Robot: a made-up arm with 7 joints.
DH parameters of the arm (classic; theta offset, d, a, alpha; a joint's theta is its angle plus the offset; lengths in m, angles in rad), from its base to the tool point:
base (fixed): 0 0 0 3.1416
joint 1: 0 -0.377 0 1.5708
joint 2: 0 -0.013 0 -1.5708
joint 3: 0 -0.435 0 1.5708
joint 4: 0 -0.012 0 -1.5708
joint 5: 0 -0.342 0 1.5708
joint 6: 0 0 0 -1.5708
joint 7: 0 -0.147 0 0
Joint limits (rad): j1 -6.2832..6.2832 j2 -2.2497..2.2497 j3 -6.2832..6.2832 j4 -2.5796..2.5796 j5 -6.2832..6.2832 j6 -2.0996..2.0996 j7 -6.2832..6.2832
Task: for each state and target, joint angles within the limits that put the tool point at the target. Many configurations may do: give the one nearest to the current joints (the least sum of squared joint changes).
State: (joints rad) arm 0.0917 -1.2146 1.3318 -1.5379 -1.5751 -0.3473 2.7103
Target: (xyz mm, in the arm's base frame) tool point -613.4 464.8 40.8
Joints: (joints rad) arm 0.2695 -1.7608 1.1434 -0.8221 -1.6363 -0.2919 2.7103
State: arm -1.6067 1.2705 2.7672 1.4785 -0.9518 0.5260 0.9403
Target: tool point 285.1 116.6 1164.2
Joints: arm -1.1992 0.6257 2.5706 0.7856 -1.0054 0.2669 0.9403
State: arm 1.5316 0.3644 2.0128 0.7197 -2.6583 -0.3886 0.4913
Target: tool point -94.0 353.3 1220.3
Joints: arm 1.5845 -0.3209 2.0587 0.1930 -2.6409 -0.1114 0.4913
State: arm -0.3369 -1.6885 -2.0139 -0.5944 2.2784 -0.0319 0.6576
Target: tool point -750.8 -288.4 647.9
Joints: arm 0.0105 -1.5143 -2.1919 -0.8227 2.2790 0.0787 0.6576
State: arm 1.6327 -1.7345 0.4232 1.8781 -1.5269 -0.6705 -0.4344
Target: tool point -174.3 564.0 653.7
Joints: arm 1.7536 -1.8077 0.3755 1.5721 -1.4682 -0.6379 -0.4344
